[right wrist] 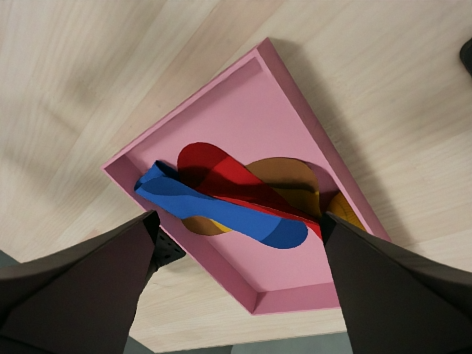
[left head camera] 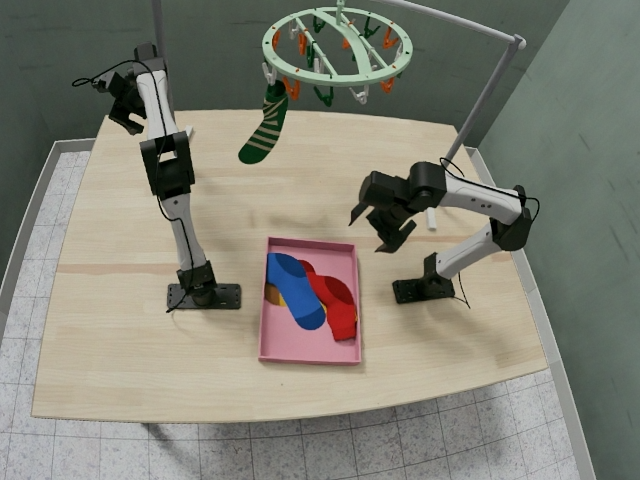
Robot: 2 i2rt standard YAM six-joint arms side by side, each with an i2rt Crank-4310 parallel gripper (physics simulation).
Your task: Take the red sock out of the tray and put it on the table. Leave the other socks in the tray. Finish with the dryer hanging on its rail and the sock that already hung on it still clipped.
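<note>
The red sock lies in the pink tray, partly under the blue sock. A brown and yellow sock shows beneath them. The green striped sock hangs from a white clip of the pale green dryer, which hangs on its rail. My right gripper is open and empty, above and to the right of the tray in the head view. My left gripper is at the far left back; its fingers are partly hidden.
The wooden table carries both arm bases, one on each side of the tray. A grey post supports the rail at the right. Several orange, white and green clips hang around the dryer ring.
</note>
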